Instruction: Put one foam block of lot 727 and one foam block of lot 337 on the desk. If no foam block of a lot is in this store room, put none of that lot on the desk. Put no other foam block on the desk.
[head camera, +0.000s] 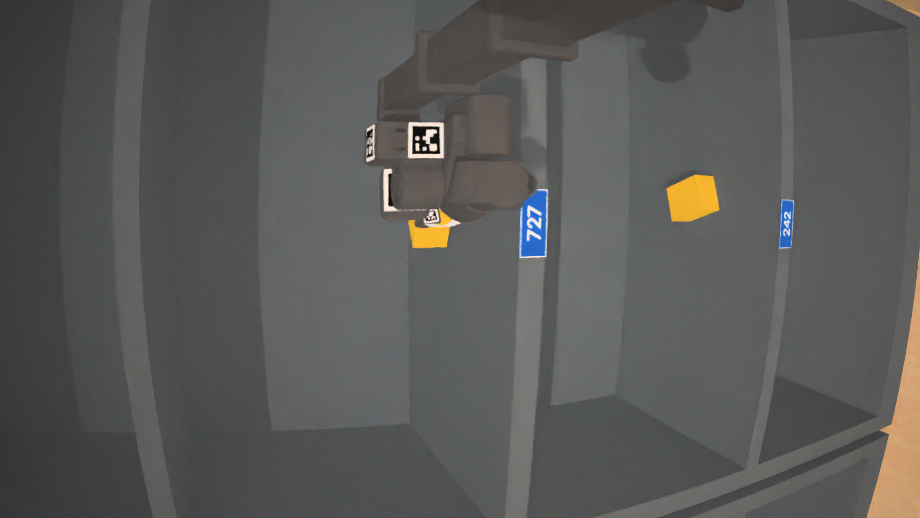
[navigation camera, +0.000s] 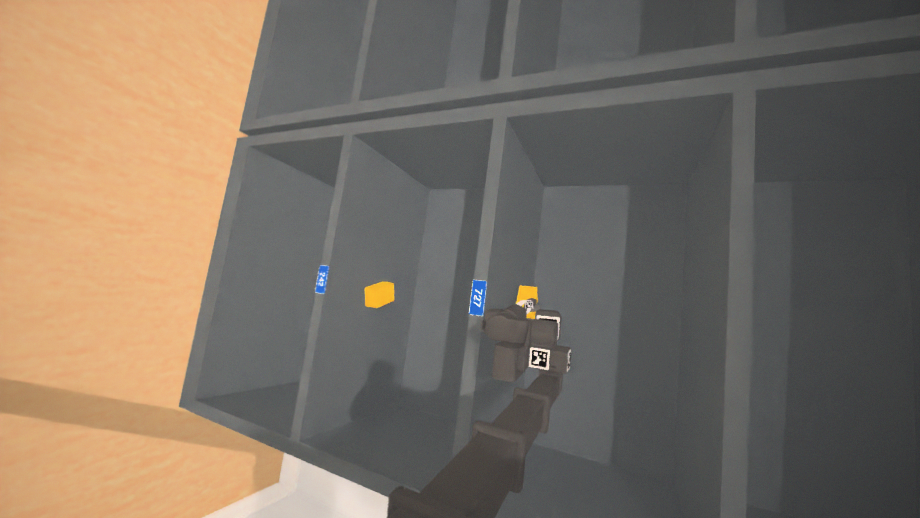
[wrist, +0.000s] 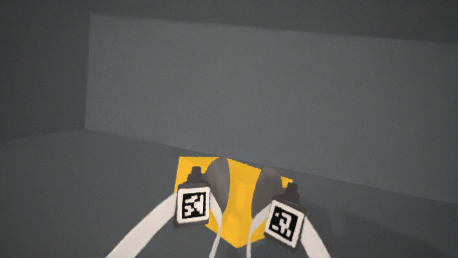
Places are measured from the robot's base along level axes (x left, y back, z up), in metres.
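Where they show: gripper, between the fingertips: (navigation camera: 532, 313).
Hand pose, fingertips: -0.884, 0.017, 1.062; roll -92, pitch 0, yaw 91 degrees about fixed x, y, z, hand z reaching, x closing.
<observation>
Each offset is from my fingertips to the top centre of the thing, as dx, dy, dz. "spot": to the spot under its first point. Level surfaces: height alone.
A yellow foam block {-0.027, -0.012, +0.005} (head camera: 429, 236) (navigation camera: 527, 294) (wrist: 240, 212) is between the fingers of my gripper (head camera: 435, 222) (navigation camera: 529, 306) (wrist: 243, 179), which is shut on it. The fingertips cover parts of its front in the wrist view. The block is over the shelf board whose front edge bears the blue label 727 {spot: +0.152, -0.032, -0.088} (head camera: 533, 223) (navigation camera: 477, 297). It looks slightly raised, but its underside is hidden. Another yellow foam block {-0.057, +0.006, -0.484} (head camera: 692, 198) (navigation camera: 379, 294) lies on the shelf marked 242 (head camera: 786, 223) (navigation camera: 321, 279). Lot 337 and the desk do not show.
The grey shelf unit (head camera: 527, 321) (navigation camera: 490, 193) surrounds my wrist with its boards, side walls and back. The extended arm (head camera: 463, 61) (navigation camera: 482, 460) reaches into the bay. A second unit stands beside it. Tan floor {dz -1.062} (navigation camera: 115, 225) and a white surface (navigation camera: 309, 495) show.
</observation>
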